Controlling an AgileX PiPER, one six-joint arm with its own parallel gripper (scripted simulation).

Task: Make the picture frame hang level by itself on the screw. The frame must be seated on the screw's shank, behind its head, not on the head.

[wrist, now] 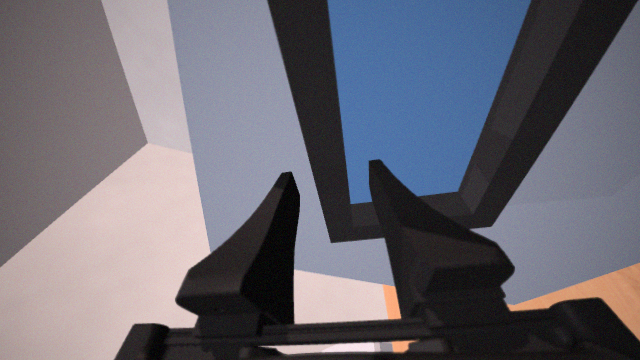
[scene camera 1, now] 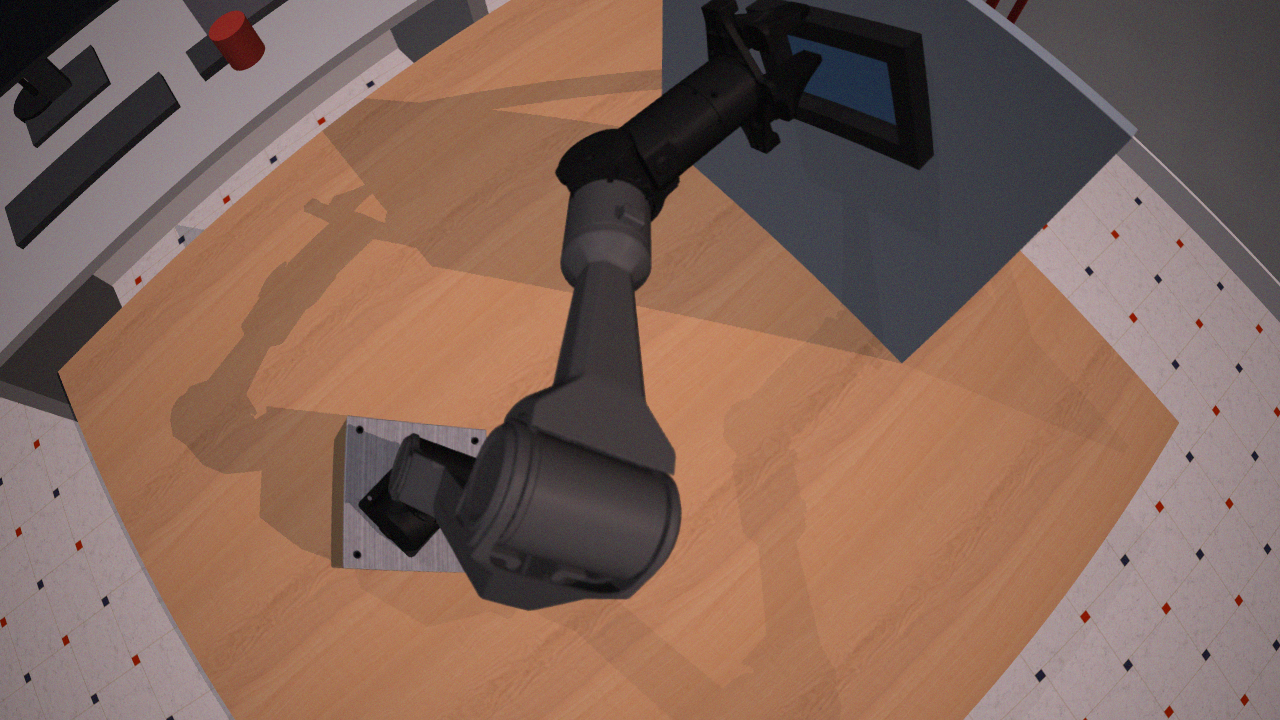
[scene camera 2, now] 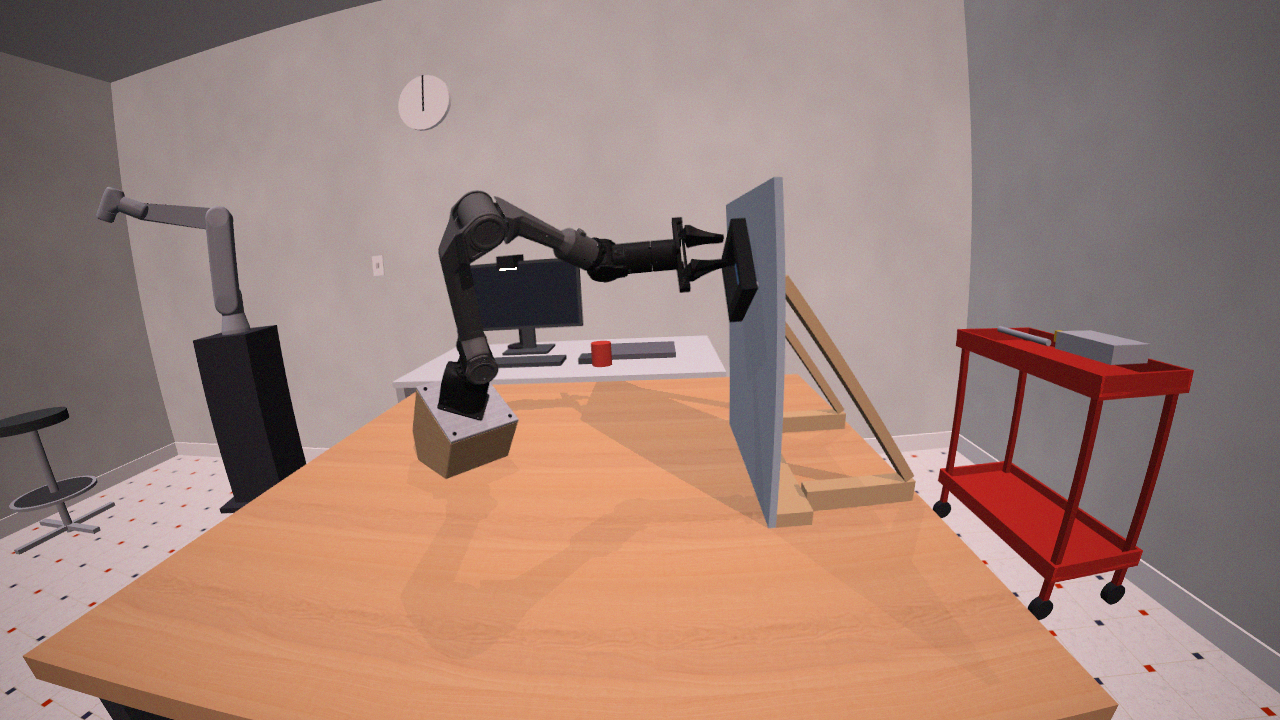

Scene:
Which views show the picture frame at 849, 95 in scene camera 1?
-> The wrist view, scene camera 1 and scene camera 2: all of them.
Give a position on a wall panel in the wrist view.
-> At 244, 131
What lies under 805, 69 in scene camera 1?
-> The gripper.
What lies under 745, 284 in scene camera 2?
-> A picture frame.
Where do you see a picture frame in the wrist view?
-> At 458, 107

